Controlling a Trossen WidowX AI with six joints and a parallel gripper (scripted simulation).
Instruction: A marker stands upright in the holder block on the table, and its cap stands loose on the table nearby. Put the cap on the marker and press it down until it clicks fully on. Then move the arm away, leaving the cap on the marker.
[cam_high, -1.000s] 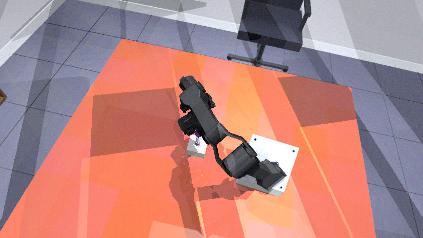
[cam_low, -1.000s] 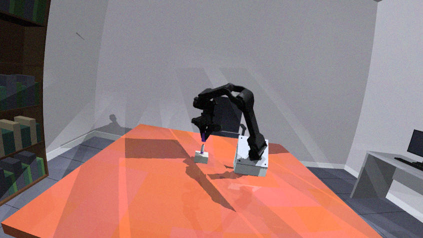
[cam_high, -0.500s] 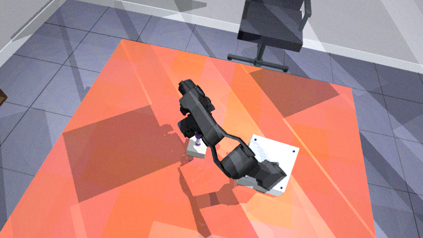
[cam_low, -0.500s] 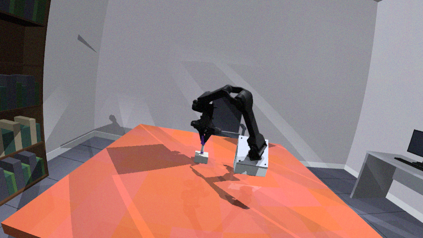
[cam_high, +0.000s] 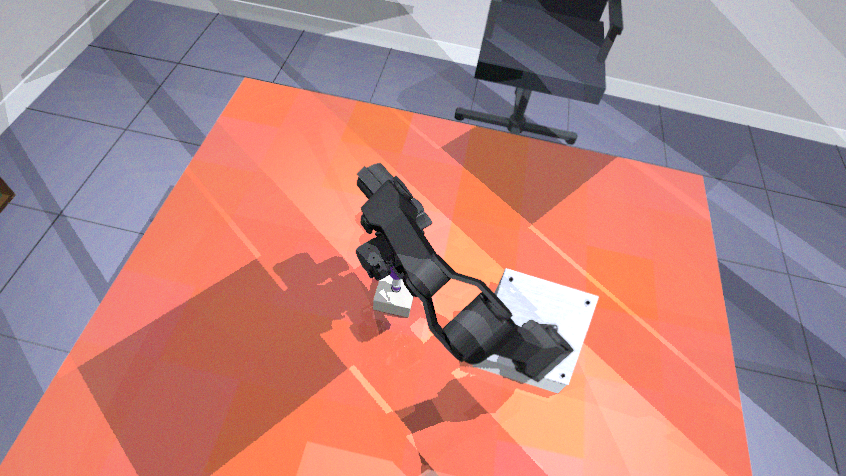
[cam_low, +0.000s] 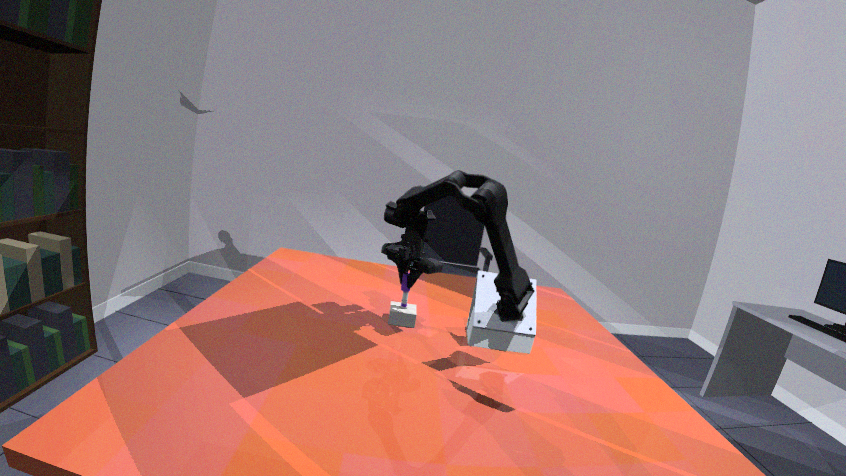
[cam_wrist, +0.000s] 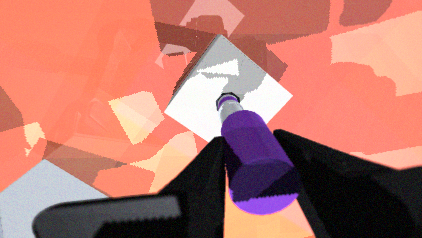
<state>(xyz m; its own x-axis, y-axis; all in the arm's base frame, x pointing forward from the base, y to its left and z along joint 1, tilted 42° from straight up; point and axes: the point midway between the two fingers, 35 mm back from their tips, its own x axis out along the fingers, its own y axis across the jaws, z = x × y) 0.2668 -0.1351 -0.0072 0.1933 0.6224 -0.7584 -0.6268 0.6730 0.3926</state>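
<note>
Right now the cap is 1 cm above my gripper tip.
</note>
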